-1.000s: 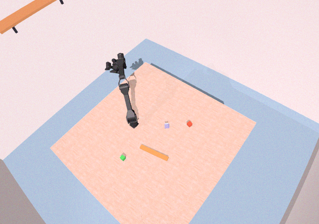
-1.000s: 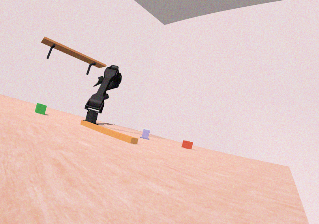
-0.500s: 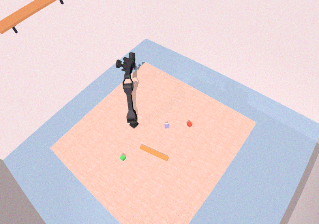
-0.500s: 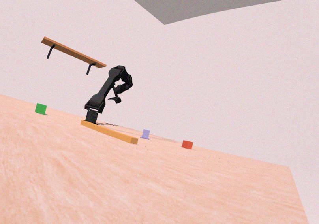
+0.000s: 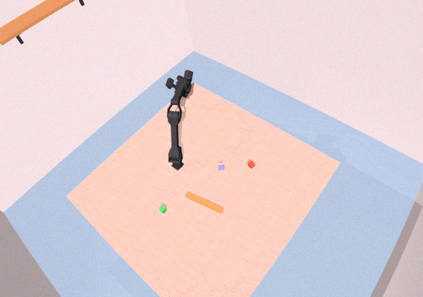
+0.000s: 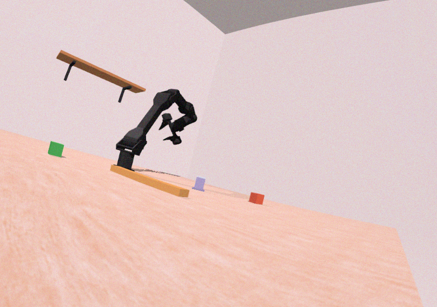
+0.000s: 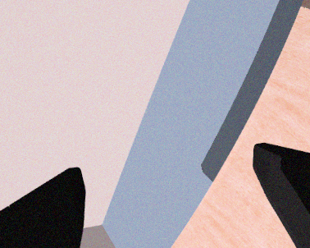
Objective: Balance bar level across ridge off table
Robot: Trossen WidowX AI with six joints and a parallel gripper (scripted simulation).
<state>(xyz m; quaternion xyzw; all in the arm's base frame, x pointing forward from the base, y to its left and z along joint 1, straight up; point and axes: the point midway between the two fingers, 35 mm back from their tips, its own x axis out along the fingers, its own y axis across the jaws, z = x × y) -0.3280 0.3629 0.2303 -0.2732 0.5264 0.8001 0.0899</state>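
Now: gripper tip 680 mm short of the bar, 450 mm to the left of it and 200 mm above it. Also, from my gripper tip: green cube 650 mm to the right, 510 mm ahead, 200 mm below; red cube 750 mm ahead, 200 mm below, 70 mm to the right.
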